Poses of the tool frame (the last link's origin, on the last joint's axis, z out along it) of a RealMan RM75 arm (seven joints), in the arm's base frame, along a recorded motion.
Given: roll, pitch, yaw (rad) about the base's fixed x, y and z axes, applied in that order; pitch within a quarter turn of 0, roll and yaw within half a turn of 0; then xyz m.
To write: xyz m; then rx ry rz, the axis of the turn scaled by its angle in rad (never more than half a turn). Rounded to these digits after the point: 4 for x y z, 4 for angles.
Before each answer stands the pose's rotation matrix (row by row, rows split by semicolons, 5 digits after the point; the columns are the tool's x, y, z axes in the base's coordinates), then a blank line. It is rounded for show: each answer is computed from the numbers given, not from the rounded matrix.
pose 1, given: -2.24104 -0.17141 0.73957 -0.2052 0.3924 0.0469
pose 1, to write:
0.72793 0.51741 -0.44990; 0.66409 -0.36881 0.65035; 0.17057 -0.77219 -0.61207

-0.2052 0.3924 0.0469 -2.0512 -0.8947 0.2115
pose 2, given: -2.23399 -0.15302 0.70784 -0.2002 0.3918 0.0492
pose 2, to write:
0.75089 0.49154 -0.44108; 0.64260 -0.38964 0.65973; 0.15242 -0.77882 -0.60844

-0.2002 0.3918 0.0492 -2.0648 -0.8519 0.2168
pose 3, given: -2.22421 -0.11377 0.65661 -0.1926 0.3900 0.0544
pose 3, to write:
0.78695 0.44248 -0.43003; 0.60649 -0.42647 0.67104; 0.11352 -0.78888 -0.60397

-0.1926 0.3900 0.0544 -2.0893 -0.7779 0.2347
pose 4, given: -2.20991 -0.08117 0.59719 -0.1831 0.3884 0.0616
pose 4, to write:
0.82420 0.38923 -0.41134; 0.56047 -0.45665 0.69090; 0.08108 -0.79998 -0.59452

-0.1831 0.3884 0.0616 -2.1062 -0.6957 0.2419
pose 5, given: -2.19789 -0.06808 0.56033 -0.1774 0.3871 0.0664
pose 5, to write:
0.84512 0.35852 -0.39653; 0.53023 -0.46779 0.70713; 0.06803 -0.80786 -0.58543

-0.1774 0.3871 0.0664 -2.1095 -0.6469 0.2391
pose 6, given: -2.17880 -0.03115 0.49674 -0.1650 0.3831 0.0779
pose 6, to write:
0.87871 0.29470 -0.37552; 0.47633 -0.49001 0.73007; 0.03114 -0.82039 -0.57095

-0.1650 0.3831 0.0779 -2.1176 -0.5554 0.2481
